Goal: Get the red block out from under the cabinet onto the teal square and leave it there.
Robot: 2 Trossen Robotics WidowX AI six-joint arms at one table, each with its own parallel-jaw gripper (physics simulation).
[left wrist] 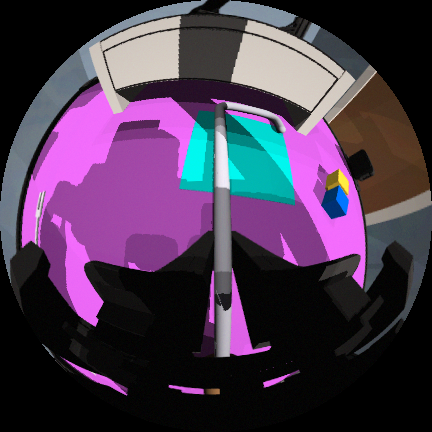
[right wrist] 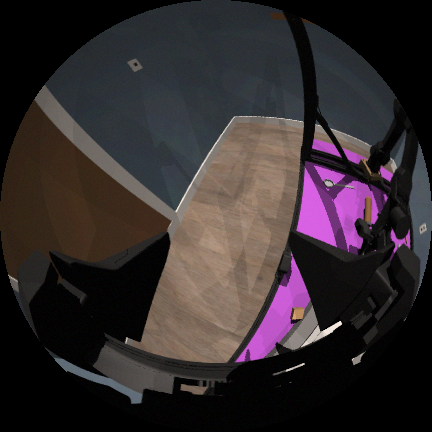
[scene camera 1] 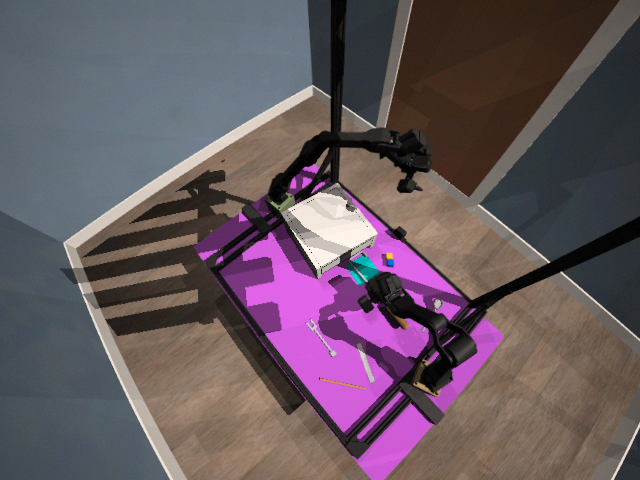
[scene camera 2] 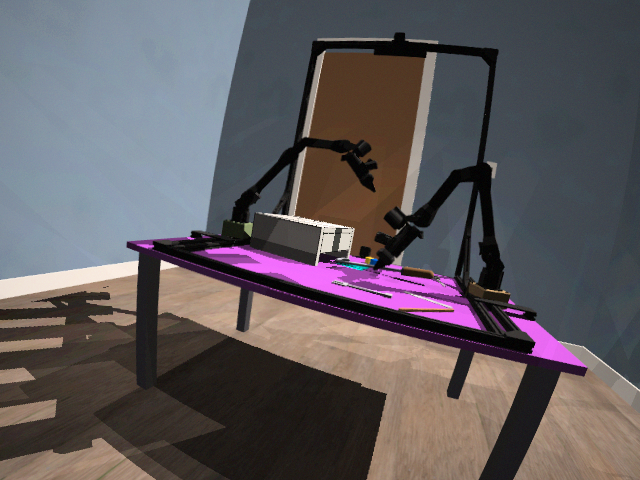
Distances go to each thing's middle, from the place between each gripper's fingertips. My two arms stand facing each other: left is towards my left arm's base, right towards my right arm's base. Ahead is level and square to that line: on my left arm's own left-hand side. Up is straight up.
Right now the hook tool (left wrist: pixel 222 268) is 30 mm behind my left hand, 20 mm to the left of it and 20 mm above it. Also, from my left hand: teal square (left wrist: pixel 258 165): 30 mm behind, 90 mm to the right, 10 mm below.
I see my right gripper 31 cm short of the teal square, 5 cm to the right of it and 33 cm above it. Round my right hand: hook tool (31 cm ahead, 16 cm to the left, 30 cm below).
